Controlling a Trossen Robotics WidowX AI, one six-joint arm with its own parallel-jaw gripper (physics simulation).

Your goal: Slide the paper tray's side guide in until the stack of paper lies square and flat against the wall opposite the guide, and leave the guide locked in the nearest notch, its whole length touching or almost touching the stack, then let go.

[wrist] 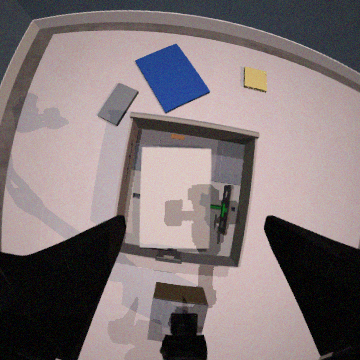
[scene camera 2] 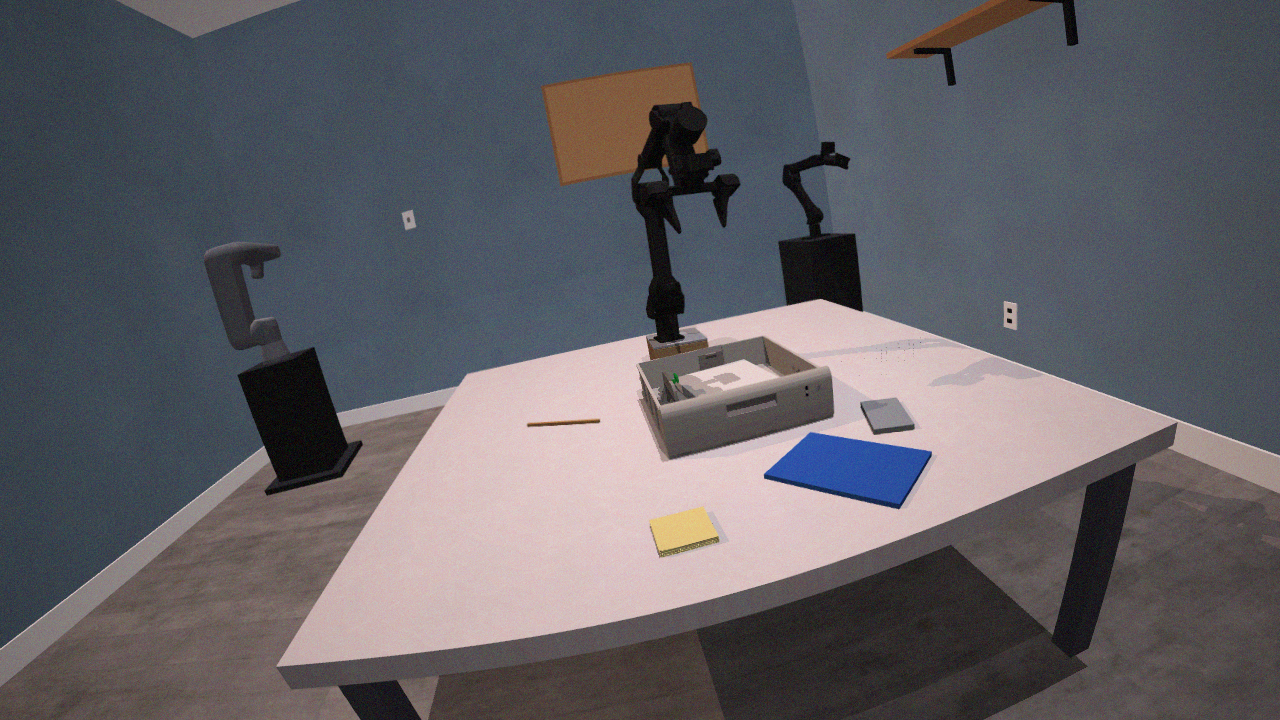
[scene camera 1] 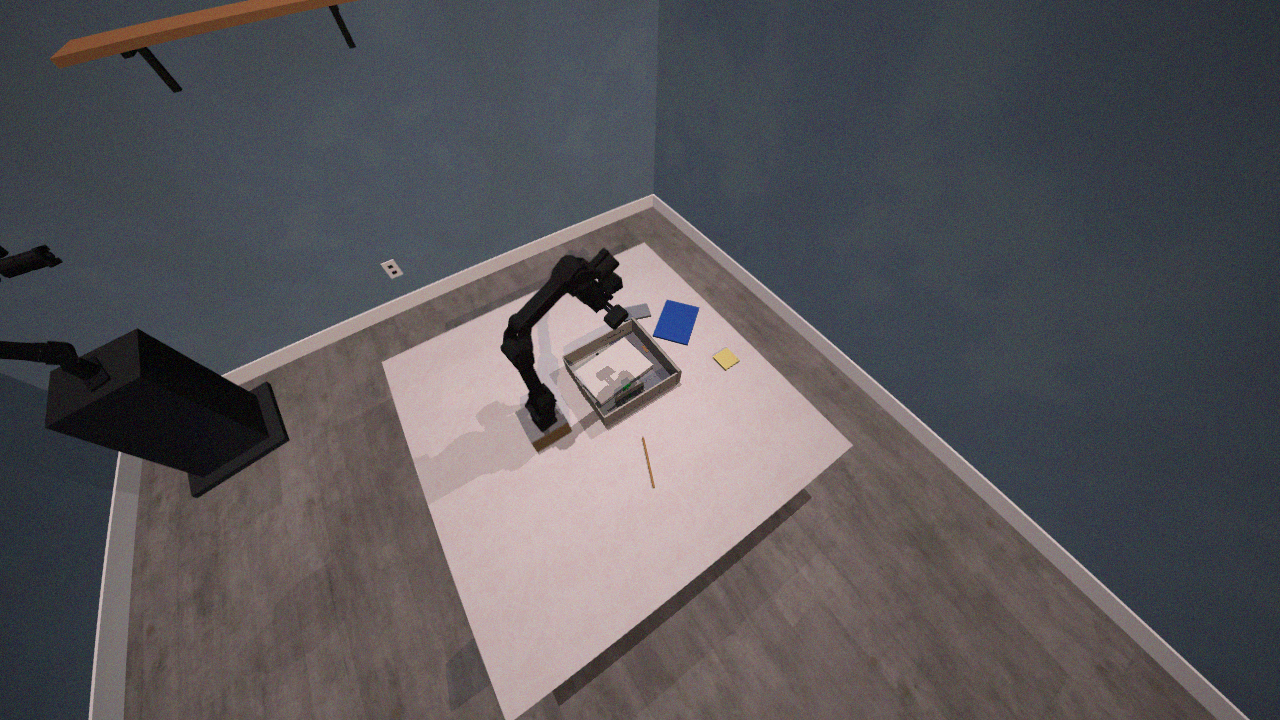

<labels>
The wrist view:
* gripper: 196, 223
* white paper stack: 174, 212
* blue book: 173, 79, on the table
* small grey block: 113, 109, on the table
</labels>
